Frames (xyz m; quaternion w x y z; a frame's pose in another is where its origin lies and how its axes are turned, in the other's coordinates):
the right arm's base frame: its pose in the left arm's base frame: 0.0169 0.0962 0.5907 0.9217 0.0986 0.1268 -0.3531
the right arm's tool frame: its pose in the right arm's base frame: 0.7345 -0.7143 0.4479 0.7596 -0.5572 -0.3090 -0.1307
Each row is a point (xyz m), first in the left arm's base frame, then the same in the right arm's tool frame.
Working: the left arm's base frame: its pose in the right arm's tool frame: -0.9145 0.6781 0.5150 0.7481 0.5643 -0.0211 0.3485

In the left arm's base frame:
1: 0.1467 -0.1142 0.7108
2: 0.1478 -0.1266 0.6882
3: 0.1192 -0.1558 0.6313
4: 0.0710 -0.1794 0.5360
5: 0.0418 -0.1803 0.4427
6: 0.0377 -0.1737 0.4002
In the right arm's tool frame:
1: -0.4842 0.1267 0.7400
2: -0.4848 0.1452 0.7220
3: -0.5111 0.1763 0.6650
4: -0.5691 0.2314 0.5904
5: -0.6244 0.2969 0.5435
6: -0.6465 0.3322 0.5318

